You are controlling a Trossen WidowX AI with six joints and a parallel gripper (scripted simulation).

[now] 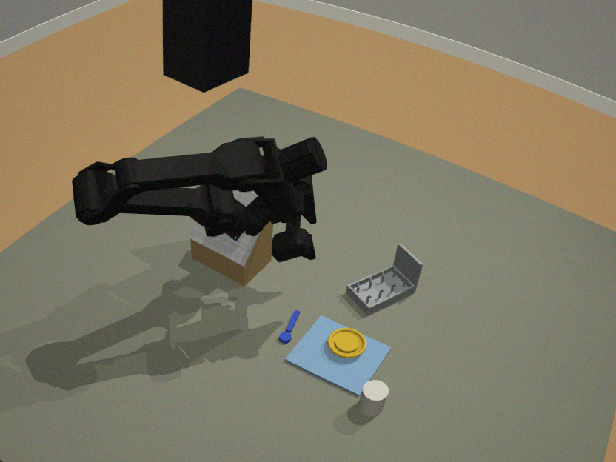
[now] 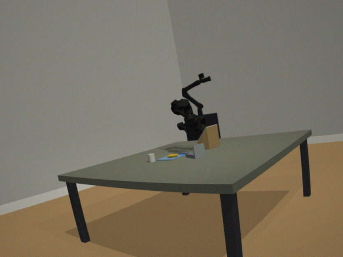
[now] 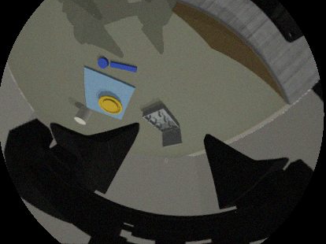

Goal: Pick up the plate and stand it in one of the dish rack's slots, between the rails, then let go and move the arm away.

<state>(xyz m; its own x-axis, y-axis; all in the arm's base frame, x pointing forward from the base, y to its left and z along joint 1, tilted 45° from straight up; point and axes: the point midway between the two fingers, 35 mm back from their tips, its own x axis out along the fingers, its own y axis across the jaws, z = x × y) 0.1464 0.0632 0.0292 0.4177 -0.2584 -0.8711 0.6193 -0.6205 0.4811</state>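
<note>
My gripper tip is now 15 cm short of the yellow plate, 11 cm above it and 8 cm to the left of it. Round my gripper tip: grey dish rack (11 cm ahead, 10 cm below, 9 cm to the left); blue spoon (12 cm below, 11 cm to the right, 4 cm ahead); light blue mat (15 cm ahead, 13 cm below, 10 cm to the right).
</note>
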